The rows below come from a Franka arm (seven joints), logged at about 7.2 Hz.
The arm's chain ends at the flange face. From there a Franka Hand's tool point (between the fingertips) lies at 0.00 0.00 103.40 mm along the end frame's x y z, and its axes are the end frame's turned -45 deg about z.
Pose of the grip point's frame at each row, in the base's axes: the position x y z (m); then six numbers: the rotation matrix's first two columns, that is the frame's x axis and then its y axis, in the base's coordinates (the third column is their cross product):
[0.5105, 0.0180, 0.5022, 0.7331, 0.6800, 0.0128, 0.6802, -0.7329, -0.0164]
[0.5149, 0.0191, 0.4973, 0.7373, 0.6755, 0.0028, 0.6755, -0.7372, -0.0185]
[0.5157, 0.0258, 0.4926, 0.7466, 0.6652, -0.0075, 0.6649, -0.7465, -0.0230]
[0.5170, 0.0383, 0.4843, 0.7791, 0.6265, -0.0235, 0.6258, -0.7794, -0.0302]
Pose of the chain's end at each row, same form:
[0.5107, 0.0159, 0.6056, 0.9994, -0.0374, -0.0025, -0.0374, -0.9991, -0.0206]
[0.5160, 0.0175, 0.6007, 0.9990, -0.0436, -0.0111, -0.0437, -0.9989, -0.0151]
[0.5179, 0.0245, 0.5960, 0.9981, -0.0575, -0.0216, -0.0578, -0.9982, -0.0110]
[0.5209, 0.0374, 0.5876, 0.9934, -0.1081, -0.0380, -0.1084, -0.9941, -0.0047]

